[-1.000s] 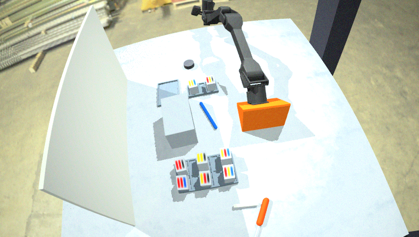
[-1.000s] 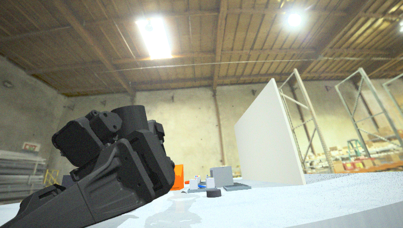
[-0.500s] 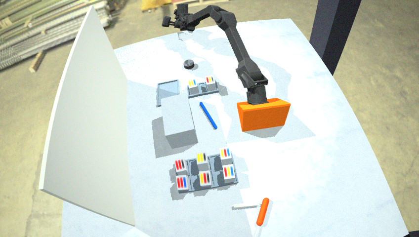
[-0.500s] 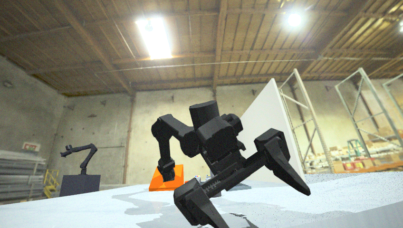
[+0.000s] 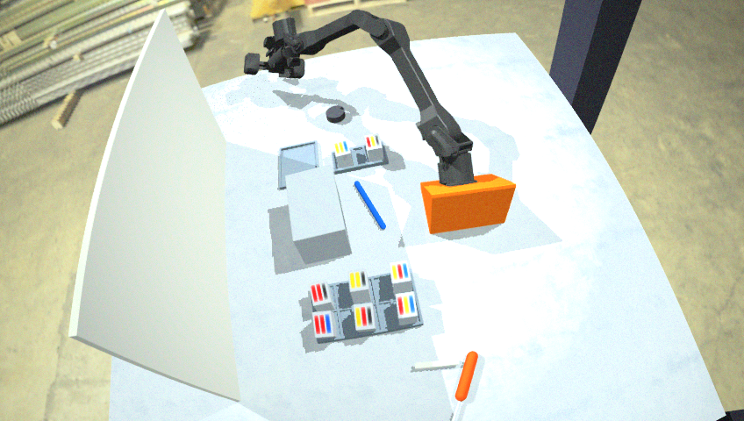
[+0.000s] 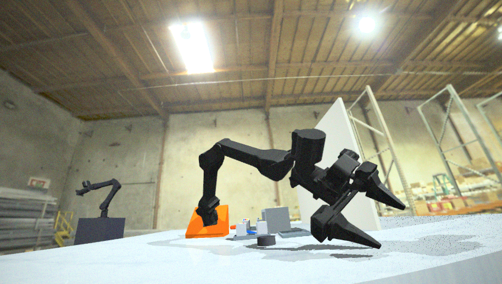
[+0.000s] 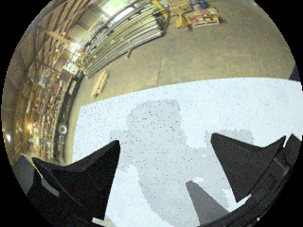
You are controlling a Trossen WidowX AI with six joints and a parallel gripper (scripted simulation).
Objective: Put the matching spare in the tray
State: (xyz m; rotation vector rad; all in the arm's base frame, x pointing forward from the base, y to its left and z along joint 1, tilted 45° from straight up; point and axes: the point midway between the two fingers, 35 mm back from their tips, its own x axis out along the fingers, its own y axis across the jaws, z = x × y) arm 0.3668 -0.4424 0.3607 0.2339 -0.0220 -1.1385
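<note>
My gripper tip is now 180 mm past the spare and 410 mm to the right of it. The rest, counted from my gripper tip: dark flat tray: 70 mm behind, 380 mm to the left, 30 mm below; then rack: 210 mm behind, 410 mm to the left, 30 mm below; then black puck: 180 mm behind, 240 mm to the left, 30 mm below.
</note>
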